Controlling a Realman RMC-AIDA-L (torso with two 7-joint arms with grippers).
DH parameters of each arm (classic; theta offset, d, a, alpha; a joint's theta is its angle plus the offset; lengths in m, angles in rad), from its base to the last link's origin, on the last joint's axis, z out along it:
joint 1: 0 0.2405 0 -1.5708
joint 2: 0 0 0 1.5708
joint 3: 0 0.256 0 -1.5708
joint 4: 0 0 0 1.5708
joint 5: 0 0.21 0 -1.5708
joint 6: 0 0 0 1.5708
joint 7: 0 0.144 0 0
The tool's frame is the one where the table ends.
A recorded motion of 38 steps. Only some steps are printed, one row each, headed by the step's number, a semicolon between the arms.
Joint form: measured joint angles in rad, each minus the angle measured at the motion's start. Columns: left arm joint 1, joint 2, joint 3, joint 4, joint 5, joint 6, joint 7; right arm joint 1, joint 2, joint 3, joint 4, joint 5, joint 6, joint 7.
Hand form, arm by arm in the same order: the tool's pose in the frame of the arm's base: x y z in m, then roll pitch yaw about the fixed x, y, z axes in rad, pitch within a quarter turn. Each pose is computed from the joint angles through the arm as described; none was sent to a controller.
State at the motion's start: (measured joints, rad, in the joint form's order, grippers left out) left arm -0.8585 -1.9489 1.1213 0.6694 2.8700 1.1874 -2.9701; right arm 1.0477 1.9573 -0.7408 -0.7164 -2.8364 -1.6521 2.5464
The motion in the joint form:
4: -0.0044 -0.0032 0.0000 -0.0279 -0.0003 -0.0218 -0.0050; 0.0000 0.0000 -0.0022 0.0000 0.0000 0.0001 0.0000
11: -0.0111 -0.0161 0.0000 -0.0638 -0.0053 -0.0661 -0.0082; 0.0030 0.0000 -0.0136 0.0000 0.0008 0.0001 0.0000
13: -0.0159 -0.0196 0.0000 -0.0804 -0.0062 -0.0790 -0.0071; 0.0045 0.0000 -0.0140 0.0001 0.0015 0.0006 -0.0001
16: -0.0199 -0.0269 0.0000 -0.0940 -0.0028 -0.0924 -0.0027; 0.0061 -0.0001 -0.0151 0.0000 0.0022 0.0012 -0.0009
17: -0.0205 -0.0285 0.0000 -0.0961 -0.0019 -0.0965 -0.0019; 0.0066 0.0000 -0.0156 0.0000 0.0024 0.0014 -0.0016
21: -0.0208 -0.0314 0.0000 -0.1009 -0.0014 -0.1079 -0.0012; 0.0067 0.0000 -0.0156 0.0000 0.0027 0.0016 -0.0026
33: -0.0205 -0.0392 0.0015 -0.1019 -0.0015 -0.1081 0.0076; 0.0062 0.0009 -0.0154 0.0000 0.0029 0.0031 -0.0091
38: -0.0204 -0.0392 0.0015 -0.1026 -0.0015 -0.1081 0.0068; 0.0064 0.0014 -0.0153 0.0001 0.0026 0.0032 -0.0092
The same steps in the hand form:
4: -0.2768 0.4268 0.0308 -2.3719 -0.1314 1.3140; 0.1842 0.4195 0.0451 -2.7751 -0.1335 -1.1039
11: -0.2781 0.4266 0.0204 -2.3819 -0.1408 1.3122; 0.1828 0.4198 0.0446 -2.7700 -0.1420 -1.0972
13: -0.2785 0.4263 0.0168 -2.3848 -0.1388 1.3126; 0.1821 0.4202 0.0445 -2.7702 -0.1416 -1.0952
16: -0.2786 0.4255 0.0120 -2.3859 -0.1324 1.3078; 0.1813 0.4205 0.0445 -2.7699 -0.1419 -1.0921
17: -0.2786 0.4256 0.0111 -2.3856 -0.1323 1.3055; 0.1811 0.4206 0.0444 -2.7699 -0.1423 -1.0906
21: -0.2788 0.4259 0.0094 -2.3852 -0.1356 1.3012; 0.1810 0.4207 0.0444 -2.7702 -0.1424 -1.0894
33: -0.2779 0.4242 0.0052 -2.3903 -0.1236 1.2959; 0.1811 0.4207 0.0440 -2.7713 -0.1438 -1.0833
38: -0.2781 0.4241 0.0051 -2.3904 -0.1238 1.2972; 0.1810 0.4206 0.0438 -2.7715 -0.1442 -1.0830

